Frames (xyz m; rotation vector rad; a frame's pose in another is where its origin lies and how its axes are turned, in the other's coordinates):
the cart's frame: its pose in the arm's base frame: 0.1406 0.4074 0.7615 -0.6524 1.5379 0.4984
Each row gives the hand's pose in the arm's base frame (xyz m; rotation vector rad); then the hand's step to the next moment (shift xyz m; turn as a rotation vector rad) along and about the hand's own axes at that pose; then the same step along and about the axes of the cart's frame.
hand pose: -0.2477 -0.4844 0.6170 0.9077 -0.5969 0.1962
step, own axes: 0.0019 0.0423 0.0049 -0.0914 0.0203 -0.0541
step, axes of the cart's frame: -0.0342 0.0255 -0.0009 0.0564 0.0922 0.0007
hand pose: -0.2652 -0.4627 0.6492 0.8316 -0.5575 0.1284
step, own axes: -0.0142 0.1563 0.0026 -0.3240 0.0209 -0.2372
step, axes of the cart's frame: -0.1080 0.1129 0.0153 0.2581 0.3066 0.0325
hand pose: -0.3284 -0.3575 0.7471 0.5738 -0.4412 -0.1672
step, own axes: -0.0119 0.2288 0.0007 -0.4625 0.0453 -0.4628
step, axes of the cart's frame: -0.1434 0.1361 0.1158 0.4443 0.4607 0.1432
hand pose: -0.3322 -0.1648 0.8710 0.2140 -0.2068 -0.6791
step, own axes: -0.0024 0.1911 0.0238 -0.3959 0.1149 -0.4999
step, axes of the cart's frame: -0.0880 0.0298 0.1687 0.4513 0.4044 0.2294
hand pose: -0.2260 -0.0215 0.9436 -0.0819 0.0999 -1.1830
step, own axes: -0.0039 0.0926 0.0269 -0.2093 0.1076 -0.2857
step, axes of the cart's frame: -0.0207 -0.0306 0.0892 0.2630 0.2016 0.1650
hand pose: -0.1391 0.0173 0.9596 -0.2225 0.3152 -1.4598
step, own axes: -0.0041 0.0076 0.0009 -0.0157 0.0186 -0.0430
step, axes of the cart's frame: 0.0008 -0.0011 0.0086 0.0432 0.0167 0.0173
